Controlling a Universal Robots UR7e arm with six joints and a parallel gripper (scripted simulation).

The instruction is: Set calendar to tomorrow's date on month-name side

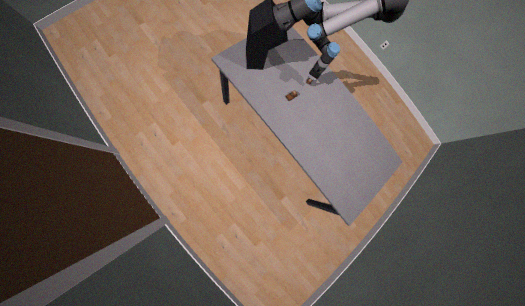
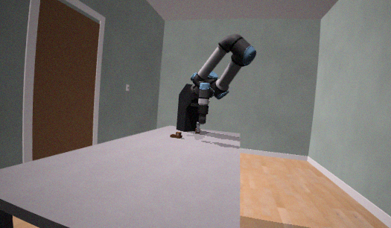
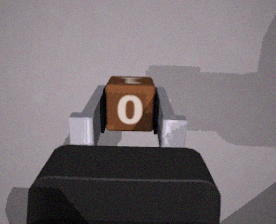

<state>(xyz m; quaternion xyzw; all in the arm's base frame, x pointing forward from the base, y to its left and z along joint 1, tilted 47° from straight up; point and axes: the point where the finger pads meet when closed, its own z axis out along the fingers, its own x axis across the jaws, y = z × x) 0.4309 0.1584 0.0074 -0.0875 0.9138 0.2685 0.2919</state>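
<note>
Right now the calendar tray is 10 mm ahead of my hand, 160 mm to the right of it and 70 mm below it. The rest, counted from my hand: brown wooden cube 10 mm below.
</note>
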